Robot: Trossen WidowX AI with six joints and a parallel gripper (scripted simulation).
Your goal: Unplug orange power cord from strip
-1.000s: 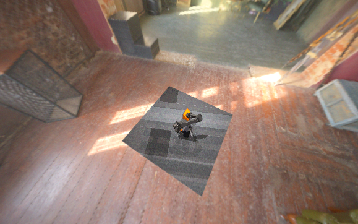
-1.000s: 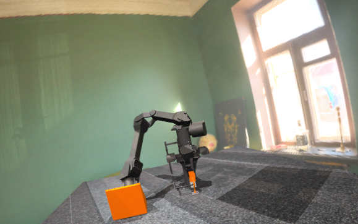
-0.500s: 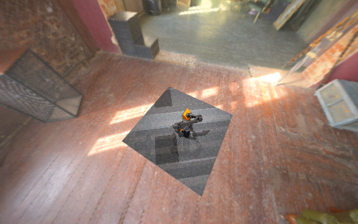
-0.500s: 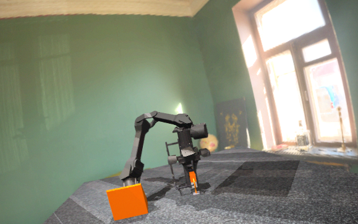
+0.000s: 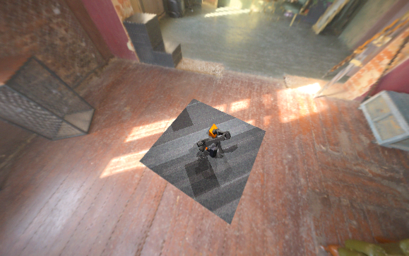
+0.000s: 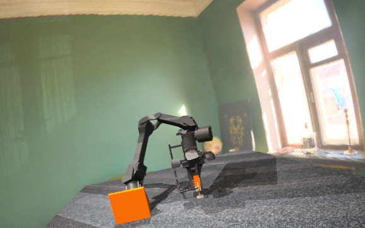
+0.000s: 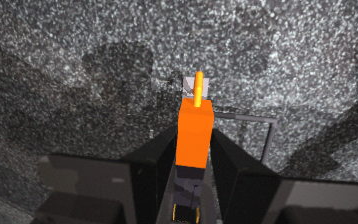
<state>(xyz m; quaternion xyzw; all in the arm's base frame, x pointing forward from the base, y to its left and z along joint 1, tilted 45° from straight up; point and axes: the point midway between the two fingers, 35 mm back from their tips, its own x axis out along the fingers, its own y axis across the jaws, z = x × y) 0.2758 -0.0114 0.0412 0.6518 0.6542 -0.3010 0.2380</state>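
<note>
My gripper tip is now 30 mm to the right of the orange plug.
</note>
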